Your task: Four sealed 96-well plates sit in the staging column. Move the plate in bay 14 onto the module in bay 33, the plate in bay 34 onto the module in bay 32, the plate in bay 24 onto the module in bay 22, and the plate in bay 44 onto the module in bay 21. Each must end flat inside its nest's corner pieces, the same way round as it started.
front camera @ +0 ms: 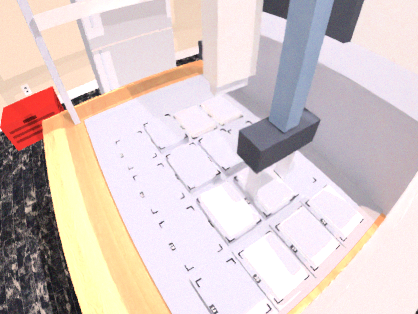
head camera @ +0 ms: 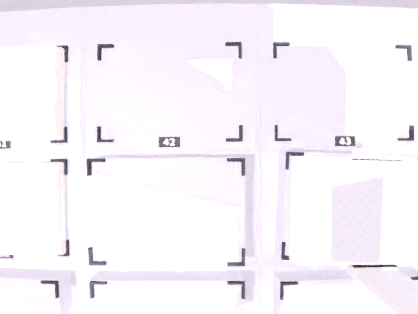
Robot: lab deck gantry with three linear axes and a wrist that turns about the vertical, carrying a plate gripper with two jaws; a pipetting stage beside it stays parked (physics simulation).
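Pixels of known places: gripper, fingertip midpoint: (front camera: 265, 184) (head camera: 371, 211); robot's base, origin of the base link: (front camera: 116, 142).
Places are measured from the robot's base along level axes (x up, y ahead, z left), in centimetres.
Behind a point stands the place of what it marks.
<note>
My gripper (front camera: 270, 187) {x 3.5, y 39.5, z 25.9 cm} (head camera: 375, 212) {x 3.5, y 39.5, z 25.9 cm} is lowered at bay 33, its jaws shut on two opposite sides of the plate from bay 14 (front camera: 280, 196) {x 4.2, y 44.5, z 26.2 cm} (head camera: 310, 210) {x 4.2, y 34.2, z 26.3 cm}. This pale plate lies level at or just above the module of bay 33; any small gap is too faint to tell. In the head view it overlaps one nest corner. The plates in bay 24 (front camera: 270, 272) {x 2.9, y 56.4, z 13.0 cm}, bay 34 (front camera: 302, 240) {x 2.9, y 55.5, z 23.3 cm} and bay 44 (front camera: 332, 212) {x 2.9, y 55.5, z 34.6 cm} sit in the staging column. Modules 32 (front camera: 220, 149) {x 1.9, y 22.7, z 24.5 cm} (head camera: 165, 220) {x 1.9, y 22.7, z 25.0 cm}, 22 (front camera: 192, 167) {x 1.9, y 23.8, z 14.6 cm} and 21 (front camera: 165, 132) {x 1.9, y 7.3, z 14.7 cm} carry no visible plate.
A raised white block (front camera: 227, 212) {x 3.3, y 40.2, z 13.9 cm} stands at bay 23, beside the near jaw. Pale raised blocks stand at bay 31 (front camera: 195, 121) {x 1.4, y 7.8, z 25.3 cm} and bay 41 (front camera: 222, 109) {x 1.4, y 7.5, z 36.2 cm}. The parked pipetting stage (front camera: 232, 45) stands behind them. A red box (front camera: 32, 117) is beyond the wooden edge.
</note>
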